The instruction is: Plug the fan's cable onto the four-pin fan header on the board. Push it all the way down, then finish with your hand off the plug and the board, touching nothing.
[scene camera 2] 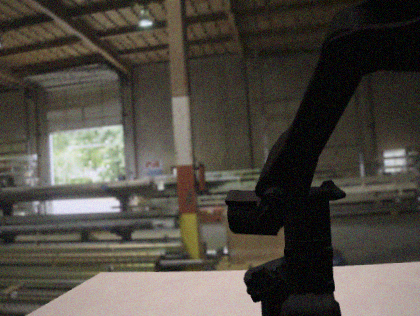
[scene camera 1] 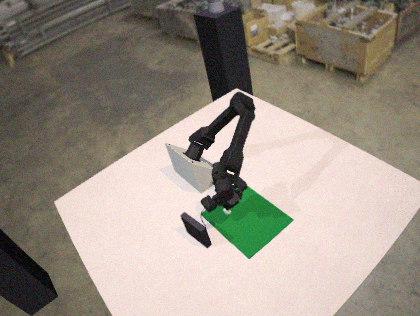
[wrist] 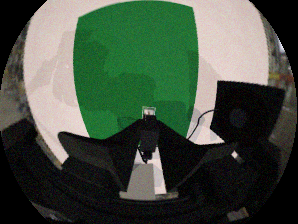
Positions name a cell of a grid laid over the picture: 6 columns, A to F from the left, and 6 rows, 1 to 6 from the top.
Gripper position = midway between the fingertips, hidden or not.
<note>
I see my gripper (wrist: D4), a black fan (wrist: F3) and a green board (scene camera 1: D5).
The green board is seen too in the wrist view (wrist: C2).
</note>
